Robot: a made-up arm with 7 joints. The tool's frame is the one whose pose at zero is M.
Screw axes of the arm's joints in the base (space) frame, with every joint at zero. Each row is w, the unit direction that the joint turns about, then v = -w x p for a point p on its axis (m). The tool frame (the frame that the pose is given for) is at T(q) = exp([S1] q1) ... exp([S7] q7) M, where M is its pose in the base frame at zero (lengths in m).
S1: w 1 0 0 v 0 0.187 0
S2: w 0 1 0 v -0.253 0 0.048
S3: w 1 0 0 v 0 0.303 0.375
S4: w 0 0 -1 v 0.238 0.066 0
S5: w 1 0 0 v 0 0.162 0.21
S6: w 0 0 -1 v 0.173 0.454 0
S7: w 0 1 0 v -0.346 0 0.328
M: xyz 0.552 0.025 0.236 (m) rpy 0 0 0 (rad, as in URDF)
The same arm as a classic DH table. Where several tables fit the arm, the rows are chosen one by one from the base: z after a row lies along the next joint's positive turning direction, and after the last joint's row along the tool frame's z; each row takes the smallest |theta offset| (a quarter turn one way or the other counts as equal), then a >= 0, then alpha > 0; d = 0 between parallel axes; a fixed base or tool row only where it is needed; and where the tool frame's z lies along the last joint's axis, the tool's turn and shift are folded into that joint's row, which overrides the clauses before.
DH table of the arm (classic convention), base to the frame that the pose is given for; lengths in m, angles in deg. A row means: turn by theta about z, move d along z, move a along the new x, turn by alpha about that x. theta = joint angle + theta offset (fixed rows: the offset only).
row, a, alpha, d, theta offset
base (fixed), 0.0000, 90.00, 0.1870, 90.00
joint 1, 0.0660, 90.00, 0.0480, 90.00
joint 2, 0.0500, -90.00, -0.3750, 0.00
joint 3, 0.1370, 90.00, 0.0180, -90.00
joint 4, 0.0280, -90.00, 0.1410, 0.00
joint 5, 0.0370, 90.00, 0.3880, 0.00
joint 6, 0.1260, -90.00, -0.1840, -90.00
joint 7, -0.2240, -90.00, 0.1980, 0.00
tool (fixed), 0.0000, 0.00, -0.1100, 180.00

